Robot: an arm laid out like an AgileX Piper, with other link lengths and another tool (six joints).
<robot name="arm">
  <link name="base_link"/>
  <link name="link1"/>
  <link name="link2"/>
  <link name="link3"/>
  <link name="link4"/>
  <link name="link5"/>
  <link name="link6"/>
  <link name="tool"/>
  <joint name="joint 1" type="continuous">
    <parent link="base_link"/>
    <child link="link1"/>
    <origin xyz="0 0 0.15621"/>
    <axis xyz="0 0 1"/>
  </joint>
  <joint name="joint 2" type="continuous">
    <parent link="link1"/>
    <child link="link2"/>
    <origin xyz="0 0 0"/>
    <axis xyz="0 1 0"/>
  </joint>
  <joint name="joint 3" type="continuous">
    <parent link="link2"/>
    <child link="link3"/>
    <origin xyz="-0.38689 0 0.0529"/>
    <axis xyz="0 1 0"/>
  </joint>
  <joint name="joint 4" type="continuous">
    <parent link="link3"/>
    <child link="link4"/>
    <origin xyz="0.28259 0 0.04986"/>
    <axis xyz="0.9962 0 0.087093"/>
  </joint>
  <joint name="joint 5" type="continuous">
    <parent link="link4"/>
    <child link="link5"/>
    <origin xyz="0 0 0"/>
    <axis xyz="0 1 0"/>
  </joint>
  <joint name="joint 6" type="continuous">
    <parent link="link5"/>
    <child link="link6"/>
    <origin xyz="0.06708 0 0.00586"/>
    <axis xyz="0.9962 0 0.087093"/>
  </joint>
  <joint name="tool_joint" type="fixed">
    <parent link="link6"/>
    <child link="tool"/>
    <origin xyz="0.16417 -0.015 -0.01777" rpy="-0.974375 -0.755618 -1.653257"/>
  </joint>
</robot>
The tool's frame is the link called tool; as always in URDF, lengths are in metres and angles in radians. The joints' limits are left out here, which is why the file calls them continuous.
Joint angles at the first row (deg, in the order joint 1, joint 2, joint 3, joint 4, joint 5, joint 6):
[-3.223, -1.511, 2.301, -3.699, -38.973, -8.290]
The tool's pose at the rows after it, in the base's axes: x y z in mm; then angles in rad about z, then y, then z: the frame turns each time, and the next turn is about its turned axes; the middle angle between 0 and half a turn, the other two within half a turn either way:
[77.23 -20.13 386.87 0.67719 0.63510 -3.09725]
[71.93 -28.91 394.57 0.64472 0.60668 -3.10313]
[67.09 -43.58 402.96 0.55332 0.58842 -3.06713]
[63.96 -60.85 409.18 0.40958 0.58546 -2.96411]
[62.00 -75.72 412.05 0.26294 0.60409 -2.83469]
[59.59 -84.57 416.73 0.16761 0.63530 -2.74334]
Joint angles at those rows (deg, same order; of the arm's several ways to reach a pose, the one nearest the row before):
[-3.226, -1.510, 2.198, -2.079, -40.418, -10.063]
[-3.223, -1.513, 1.440, 1.235, -40.996, -13.451]
[-3.223, -1.505, -0.365, 6.883, -39.585, -19.303]
[-3.223, -1.491, -3.108, 14.997, -36.103, -26.543]
[-3.226, -1.564, -6.217, 24.887, -31.665, -34.913]
[-3.225, -1.547, -9.610, 34.890, -27.411, -44.016]

